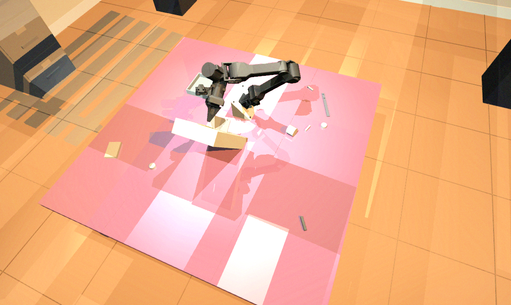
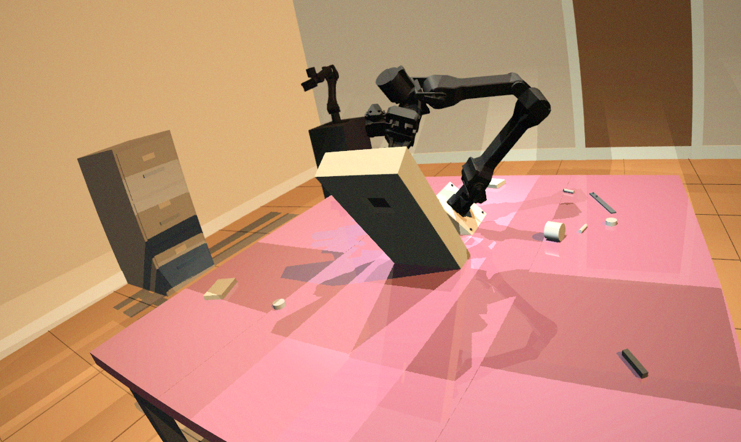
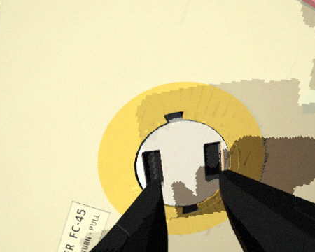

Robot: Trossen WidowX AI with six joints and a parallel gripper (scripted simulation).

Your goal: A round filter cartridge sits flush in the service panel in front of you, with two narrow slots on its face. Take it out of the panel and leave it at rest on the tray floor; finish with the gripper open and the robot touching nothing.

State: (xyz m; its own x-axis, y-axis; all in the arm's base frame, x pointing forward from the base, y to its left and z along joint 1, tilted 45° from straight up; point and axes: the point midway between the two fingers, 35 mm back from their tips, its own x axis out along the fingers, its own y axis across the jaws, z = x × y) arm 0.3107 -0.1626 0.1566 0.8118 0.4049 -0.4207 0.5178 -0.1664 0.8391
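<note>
The service panel is 100 mm below my gripper tip and 20 mm behind it. Also, from my gripper tip: pale blue tray 400 mm behind, 280 mm to the right, 260 mm below.
</note>
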